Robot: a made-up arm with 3 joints. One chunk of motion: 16 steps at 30 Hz.
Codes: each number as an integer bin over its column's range. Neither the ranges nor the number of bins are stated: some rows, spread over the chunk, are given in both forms.
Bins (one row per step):
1: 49 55 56
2: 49 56 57
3: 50 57 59
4: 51 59 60
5: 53 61 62
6: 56 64 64
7: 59 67 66
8: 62 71 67
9: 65 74 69
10: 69 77 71
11: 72 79 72
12: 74 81 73
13: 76 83 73
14: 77 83 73
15: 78 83 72
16: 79 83 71
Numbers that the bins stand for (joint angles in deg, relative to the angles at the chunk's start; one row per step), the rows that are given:
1: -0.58 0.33 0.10
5: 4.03 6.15 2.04
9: 17.85 18.76 4.30
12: 28.21 25.55 5.60
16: 33.97 27.48 4.95
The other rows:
2: -0.58 1.30 0.42
3: 0.58 2.27 1.07
4: 1.73 4.21 1.39
6: 7.48 9.06 2.69
7: 10.94 11.97 3.33
8: 14.39 15.85 3.66
10: 22.45 21.67 4.95
11: 25.91 23.61 5.27
13: 30.52 27.48 5.60
14: 31.67 27.48 5.60
15: 32.82 27.48 5.27

